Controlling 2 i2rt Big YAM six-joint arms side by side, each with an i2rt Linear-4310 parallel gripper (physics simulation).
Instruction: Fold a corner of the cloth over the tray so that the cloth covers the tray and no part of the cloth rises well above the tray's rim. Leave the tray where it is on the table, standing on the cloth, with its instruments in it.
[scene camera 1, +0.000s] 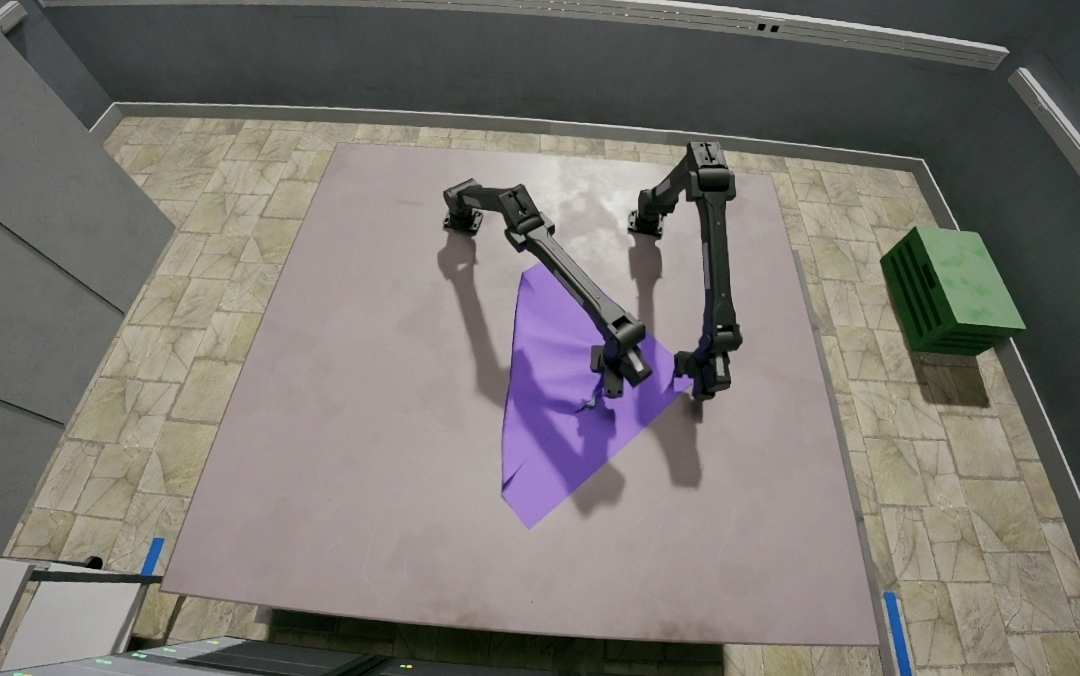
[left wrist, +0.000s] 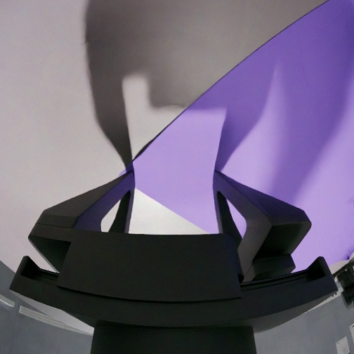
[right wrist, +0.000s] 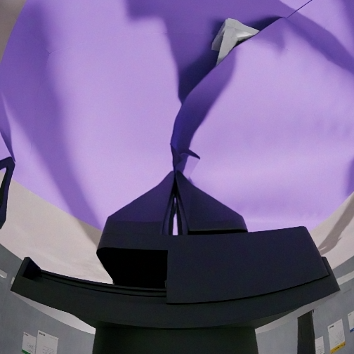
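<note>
The purple cloth (scene camera 1: 541, 438) (left wrist: 300, 90) (right wrist: 100, 125) lies on the table with its left part folded over toward the right. My right gripper (scene camera 1: 603, 384) (right wrist: 174, 178) is shut on the cloth's folded corner and holds it above the middle; the cloth hangs in creases from the fingertips. A small grey-white part of the tray (right wrist: 230, 39) shows beyond the raised fold in the right wrist view. The rest of the tray is hidden, and the instruments cannot be seen. My left gripper (scene camera 1: 691, 384) (left wrist: 173, 178) is open above the cloth's right corner, with its fingers spread over the corner's edges.
The two grippers are close together, with the left one to the right in the scene view. The table (scene camera 1: 358, 382) extends around the cloth. A green cabinet (scene camera 1: 968, 279) stands on the floor at the right. Racks and grey equipment (scene camera 1: 263, 657) stand along the front edge.
</note>
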